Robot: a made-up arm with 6 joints.
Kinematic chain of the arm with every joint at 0, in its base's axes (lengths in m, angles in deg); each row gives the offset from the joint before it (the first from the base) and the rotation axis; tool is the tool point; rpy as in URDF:
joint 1: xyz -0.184 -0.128 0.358 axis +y
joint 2: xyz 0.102 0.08 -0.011 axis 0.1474 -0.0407 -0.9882
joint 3: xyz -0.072 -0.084 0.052 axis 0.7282 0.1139 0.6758
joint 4: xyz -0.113 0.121 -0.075 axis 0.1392 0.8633 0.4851
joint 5: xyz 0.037 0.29 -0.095 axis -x
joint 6: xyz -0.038 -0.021 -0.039 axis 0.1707 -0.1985 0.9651
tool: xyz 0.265 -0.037 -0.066 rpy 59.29 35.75 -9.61
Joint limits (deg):
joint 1: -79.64..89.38
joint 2: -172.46..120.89
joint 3: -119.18..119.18
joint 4: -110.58..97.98
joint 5: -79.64..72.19
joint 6: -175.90..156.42
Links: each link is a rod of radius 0.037 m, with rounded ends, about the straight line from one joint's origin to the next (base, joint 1, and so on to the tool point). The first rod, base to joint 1, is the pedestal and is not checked.
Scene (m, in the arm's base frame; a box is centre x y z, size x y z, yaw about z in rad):
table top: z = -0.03
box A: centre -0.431 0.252 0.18 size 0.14 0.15 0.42 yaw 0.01
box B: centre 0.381 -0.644 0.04 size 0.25 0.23 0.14 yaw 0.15
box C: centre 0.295 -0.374 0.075 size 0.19 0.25 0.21 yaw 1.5
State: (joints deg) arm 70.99 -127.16 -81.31 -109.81 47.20 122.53
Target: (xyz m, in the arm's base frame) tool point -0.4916 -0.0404 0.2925
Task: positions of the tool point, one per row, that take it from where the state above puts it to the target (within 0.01 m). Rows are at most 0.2 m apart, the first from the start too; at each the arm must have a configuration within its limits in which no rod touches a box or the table.
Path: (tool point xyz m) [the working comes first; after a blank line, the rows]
Joints at the target: 41.11 -160.23 -26.59 -104.56 46.93 154.34
Straight joint move there: touches box A.

1: -0.2474 0.3568 0.4338
2: -0.2856 0.2556 0.5570
3: -0.2878 0.1165 0.6434
4: -0.2570 -0.0393 0.6778
5: -0.3425 -0.0096 0.6467
6: -0.4188 0.0082 0.5843
7: -0.4743 0.0104 0.4967
8: -0.5000 -0.0057 0.3947
9: -0.4916 -0.0404 0.2925

